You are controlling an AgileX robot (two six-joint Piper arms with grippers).
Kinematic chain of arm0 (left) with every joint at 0, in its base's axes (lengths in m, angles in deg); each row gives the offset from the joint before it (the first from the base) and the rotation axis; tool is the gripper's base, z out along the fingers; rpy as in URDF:
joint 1: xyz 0 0 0.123 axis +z
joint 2: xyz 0 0 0 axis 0.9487 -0.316 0
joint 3: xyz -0.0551 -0.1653 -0.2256 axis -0.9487 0.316 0
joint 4: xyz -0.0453 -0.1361 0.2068 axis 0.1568 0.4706 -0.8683
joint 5: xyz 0 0 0 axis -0.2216 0.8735 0.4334
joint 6: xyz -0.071 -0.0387 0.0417 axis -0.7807 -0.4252 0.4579
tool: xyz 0 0 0 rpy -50.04 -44.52 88.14
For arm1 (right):
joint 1: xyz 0 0 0.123 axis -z
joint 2: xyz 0 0 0 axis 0.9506 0.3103 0
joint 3: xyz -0.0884 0.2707 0.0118 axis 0.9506 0.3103 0
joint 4: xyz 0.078 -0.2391 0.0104 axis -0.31 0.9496 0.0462
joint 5: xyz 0 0 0 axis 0.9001 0.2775 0.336
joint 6: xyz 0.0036 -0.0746 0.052 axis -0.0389 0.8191 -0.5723
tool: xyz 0 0 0 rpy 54.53 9.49 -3.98
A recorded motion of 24 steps. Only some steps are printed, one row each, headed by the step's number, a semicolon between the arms.
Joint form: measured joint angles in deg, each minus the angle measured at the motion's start. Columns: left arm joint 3, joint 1, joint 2, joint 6, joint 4, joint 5; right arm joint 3, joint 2, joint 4, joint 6, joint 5, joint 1.
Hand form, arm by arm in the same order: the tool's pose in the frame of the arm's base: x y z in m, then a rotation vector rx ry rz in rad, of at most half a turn. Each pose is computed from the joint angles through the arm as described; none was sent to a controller.
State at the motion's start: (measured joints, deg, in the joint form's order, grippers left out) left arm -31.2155 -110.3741 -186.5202 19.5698 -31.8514 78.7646; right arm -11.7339 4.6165 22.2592 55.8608 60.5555 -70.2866
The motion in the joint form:
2: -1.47 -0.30 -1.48 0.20 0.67 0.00; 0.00 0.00 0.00 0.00 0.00 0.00
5: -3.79 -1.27 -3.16 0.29 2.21 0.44; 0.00 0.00 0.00 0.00 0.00 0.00
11: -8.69 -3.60 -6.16 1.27 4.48 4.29; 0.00 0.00 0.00 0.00 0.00 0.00
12: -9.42 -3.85 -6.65 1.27 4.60 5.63; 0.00 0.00 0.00 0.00 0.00 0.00
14: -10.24 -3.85 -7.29 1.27 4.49 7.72; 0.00 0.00 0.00 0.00 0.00 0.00
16: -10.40 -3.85 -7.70 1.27 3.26 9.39; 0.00 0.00 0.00 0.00 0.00 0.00
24: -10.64 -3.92 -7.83 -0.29 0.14 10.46; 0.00 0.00 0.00 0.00 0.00 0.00
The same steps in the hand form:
2: 0.3369 -0.3070 0.1140 2.1139 1.6433 -0.2708; 0.0528 -0.0030 0.1742 -0.0286 1.8478 -0.0843
5: 0.3367 -0.3189 0.1112 2.1055 1.6335 -0.3012; 0.0528 -0.0030 0.1742 -0.0286 1.8478 -0.0843
11: 0.3292 -0.3435 0.1080 2.1505 1.5826 -0.3879; 0.0528 -0.0030 0.1742 -0.0286 1.8478 -0.0843
12: 0.3274 -0.3460 0.1068 2.1678 1.5796 -0.4092; 0.0528 -0.0030 0.1742 -0.0286 1.8478 -0.0843
14: 0.3262 -0.3467 0.1045 2.1954 1.5812 -0.4370; 0.0528 -0.0030 0.1742 -0.0286 1.8478 -0.0843
16: 0.3245 -0.3450 0.1008 2.2388 1.5775 -0.4430; 0.0528 -0.0030 0.1742 -0.0286 1.8478 -0.0843
24: 0.3244 -0.3425 0.0991 2.2811 1.5825 -0.4126; 0.0528 -0.0030 0.1742 -0.0286 1.8478 -0.0843

